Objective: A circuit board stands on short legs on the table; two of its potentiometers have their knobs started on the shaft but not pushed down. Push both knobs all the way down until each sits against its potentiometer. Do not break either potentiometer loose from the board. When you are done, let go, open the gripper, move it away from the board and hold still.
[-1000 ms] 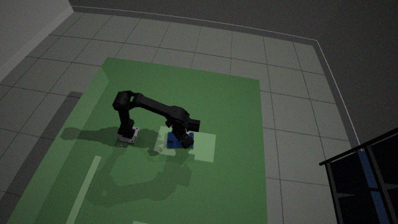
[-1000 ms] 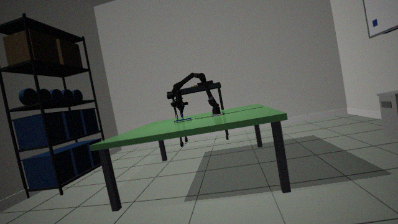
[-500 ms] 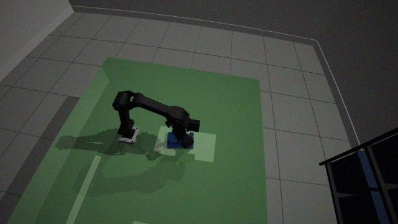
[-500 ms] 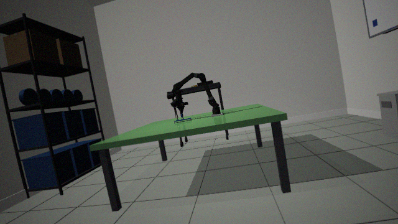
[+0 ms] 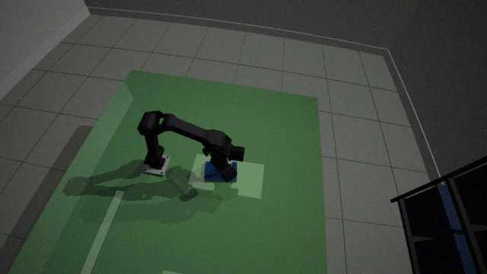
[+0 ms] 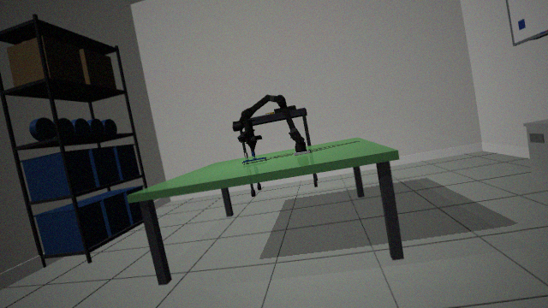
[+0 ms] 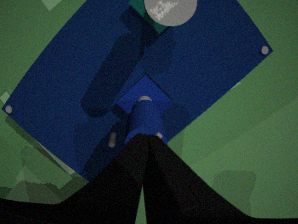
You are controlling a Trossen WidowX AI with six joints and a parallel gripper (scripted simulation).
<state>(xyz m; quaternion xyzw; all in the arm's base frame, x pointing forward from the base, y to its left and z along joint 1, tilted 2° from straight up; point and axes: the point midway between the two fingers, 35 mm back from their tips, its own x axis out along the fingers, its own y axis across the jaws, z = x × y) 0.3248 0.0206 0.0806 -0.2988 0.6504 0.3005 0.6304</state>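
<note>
Right now my gripper tip is 40 mm to the right of the pale knob, 40 mm short of it and 10 mm above it.
</note>
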